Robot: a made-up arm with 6 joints. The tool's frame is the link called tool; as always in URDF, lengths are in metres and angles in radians. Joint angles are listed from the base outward.
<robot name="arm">
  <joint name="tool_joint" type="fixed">
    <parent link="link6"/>
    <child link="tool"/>
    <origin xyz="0 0 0" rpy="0 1.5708 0"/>
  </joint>
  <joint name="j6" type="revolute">
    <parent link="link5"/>
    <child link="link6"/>
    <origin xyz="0 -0.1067 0" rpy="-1.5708 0 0"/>
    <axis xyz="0 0 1"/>
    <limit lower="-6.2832" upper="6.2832"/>
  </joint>
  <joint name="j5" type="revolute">
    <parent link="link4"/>
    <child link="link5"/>
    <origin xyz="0 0 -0.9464" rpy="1.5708 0 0"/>
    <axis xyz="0 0 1"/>
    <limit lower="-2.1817" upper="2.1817"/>
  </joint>
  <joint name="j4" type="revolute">
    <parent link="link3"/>
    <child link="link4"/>
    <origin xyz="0 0.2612 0" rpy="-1.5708 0 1.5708"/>
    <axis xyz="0 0 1"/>
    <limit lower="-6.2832" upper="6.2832"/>
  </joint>
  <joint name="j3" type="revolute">
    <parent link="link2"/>
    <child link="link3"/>
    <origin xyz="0 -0.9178 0" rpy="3.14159 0 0"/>
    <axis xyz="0 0 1"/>
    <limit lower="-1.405" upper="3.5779"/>
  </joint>
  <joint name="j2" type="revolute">
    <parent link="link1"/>
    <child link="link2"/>
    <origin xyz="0.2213 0 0" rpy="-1.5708 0 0"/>
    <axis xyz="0 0 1"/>
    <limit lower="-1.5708" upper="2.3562"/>
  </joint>
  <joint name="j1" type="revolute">
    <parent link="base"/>
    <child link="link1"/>
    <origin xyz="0 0 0.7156"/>
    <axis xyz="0 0 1"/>
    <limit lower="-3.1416" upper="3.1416"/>
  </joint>
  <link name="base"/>
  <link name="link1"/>
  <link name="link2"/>
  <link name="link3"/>
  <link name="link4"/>
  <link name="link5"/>
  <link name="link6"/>
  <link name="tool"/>
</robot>
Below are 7 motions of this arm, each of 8 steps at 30 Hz.
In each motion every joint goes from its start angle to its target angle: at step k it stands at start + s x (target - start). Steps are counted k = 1, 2, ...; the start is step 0. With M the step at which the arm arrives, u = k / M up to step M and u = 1 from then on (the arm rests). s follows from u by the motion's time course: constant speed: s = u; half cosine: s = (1 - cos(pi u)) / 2; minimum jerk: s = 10 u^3 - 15 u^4 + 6 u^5.
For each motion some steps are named. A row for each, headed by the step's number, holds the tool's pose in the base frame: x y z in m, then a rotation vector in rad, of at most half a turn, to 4 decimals.
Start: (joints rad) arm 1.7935 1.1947 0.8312 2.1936 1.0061 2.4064
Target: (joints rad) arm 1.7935 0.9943 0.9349 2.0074 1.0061 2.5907
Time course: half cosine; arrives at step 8
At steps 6, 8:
6: -0.5261 1.9583 1.3087 0.0668 2.2137 1.3255
8: -0.5227 1.9382 1.3790 0.0984 2.1991 1.4044

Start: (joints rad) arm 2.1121 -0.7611 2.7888 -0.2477 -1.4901 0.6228
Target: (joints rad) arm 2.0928 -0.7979 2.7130 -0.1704 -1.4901 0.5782
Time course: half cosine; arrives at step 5
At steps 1, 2, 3, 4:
1: 0.6100 -1.0682 0.8568 1.5234 -1.5892 0.7726
2: 0.6123 -1.0798 0.8594 1.5230 -1.5673 0.7870
3: 0.6149 -1.0940 0.8625 1.5225 -1.5401 0.8040
4: 0.6169 -1.1054 0.8649 1.5220 -1.5179 0.8172

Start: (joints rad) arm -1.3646 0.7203 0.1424 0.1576 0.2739 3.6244
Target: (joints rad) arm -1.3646 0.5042 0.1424 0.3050 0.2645 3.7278
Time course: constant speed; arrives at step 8
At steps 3, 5, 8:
3: 0.3804 -1.7890 1.2061 2.1237 -1.4840 -0.8259
5: 0.3754 -1.7605 1.2918 2.0567 -1.4424 -0.8034
8: 0.3661 -1.7093 1.4169 1.9513 -1.3855 -0.7728

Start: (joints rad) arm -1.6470 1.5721 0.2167 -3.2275 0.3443 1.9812
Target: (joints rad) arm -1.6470 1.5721 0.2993 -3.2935 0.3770 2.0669
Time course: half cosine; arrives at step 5
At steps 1, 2, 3, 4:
1: -0.1177 -1.5860 -0.2565 2.1928 0.3947 -2.0732
2: -0.1185 -1.6051 -0.2469 2.1874 0.3842 -2.0598
3: -0.1194 -1.6285 -0.2344 2.1805 0.3713 -2.0428
4: -0.1201 -1.6472 -0.2239 2.1749 0.3609 -2.0287

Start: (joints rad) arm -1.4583 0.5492 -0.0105 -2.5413 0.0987 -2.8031
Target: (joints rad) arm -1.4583 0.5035 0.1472 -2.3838 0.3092 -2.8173
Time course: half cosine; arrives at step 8
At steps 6, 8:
6: 0.1748 -1.7227 1.3433 -0.3923 1.2554 -1.1127
8: 0.1719 -1.7208 1.3766 -0.4089 1.2770 -1.1282

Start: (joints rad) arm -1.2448 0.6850 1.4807 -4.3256 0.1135 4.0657
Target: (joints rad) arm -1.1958 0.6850 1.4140 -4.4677 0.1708 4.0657
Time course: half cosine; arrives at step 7
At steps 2, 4, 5, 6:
2: 0.4613 -1.2866 2.3506 -0.2387 -0.7448 -0.9606
4: 0.4993 -1.2998 2.3340 -0.1641 -0.7398 -0.9030
5: 0.5175 -1.3054 2.3260 -0.1290 -0.7374 -0.8757
6: 0.5302 -1.3091 2.3204 -0.1049 -0.7358 -0.8567

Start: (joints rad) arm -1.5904 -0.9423 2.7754 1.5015 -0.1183 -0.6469
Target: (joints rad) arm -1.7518 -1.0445 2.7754 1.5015 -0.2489 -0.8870
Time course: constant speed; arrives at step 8
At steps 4, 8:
4: 0.1055 1.2421 0.3892 1.3593 1.8749 0.0649
8: 0.1951 1.2116 0.3159 1.4505 1.9089 -0.1340

